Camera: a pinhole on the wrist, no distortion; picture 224 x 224 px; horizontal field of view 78.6 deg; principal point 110.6 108.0 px. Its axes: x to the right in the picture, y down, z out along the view. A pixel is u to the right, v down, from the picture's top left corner.
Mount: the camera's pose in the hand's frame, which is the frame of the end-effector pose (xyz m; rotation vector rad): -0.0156 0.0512 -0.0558 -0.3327 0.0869 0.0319
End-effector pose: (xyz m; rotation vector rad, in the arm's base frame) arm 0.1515 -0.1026 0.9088 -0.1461 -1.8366 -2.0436
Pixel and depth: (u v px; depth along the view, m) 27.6 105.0 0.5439
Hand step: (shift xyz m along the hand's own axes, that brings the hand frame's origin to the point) -0.3001 0.2125 0.4900
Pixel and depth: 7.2 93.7 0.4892
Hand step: -0.3423 0.1568 0.4548
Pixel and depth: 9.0 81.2 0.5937
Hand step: -0.4018 0.1283 0.5808
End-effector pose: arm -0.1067 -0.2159 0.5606 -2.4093 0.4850 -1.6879
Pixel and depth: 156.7 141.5 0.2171
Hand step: 0.0722 0.1738 0.1247
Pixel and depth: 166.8 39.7 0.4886
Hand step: 0.2344 -0.0158 0.4653
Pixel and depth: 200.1 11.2 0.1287
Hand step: 0.0827 0.0088 0.0873
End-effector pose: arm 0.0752 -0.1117 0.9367 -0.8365 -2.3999 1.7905
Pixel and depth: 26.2 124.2 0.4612
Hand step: -0.2645 0.2490 0.3864
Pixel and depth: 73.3 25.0 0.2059
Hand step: -0.0493 -0.0003 0.1837
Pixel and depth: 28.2 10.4 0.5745
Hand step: -0.2955 -0.1536 0.6494
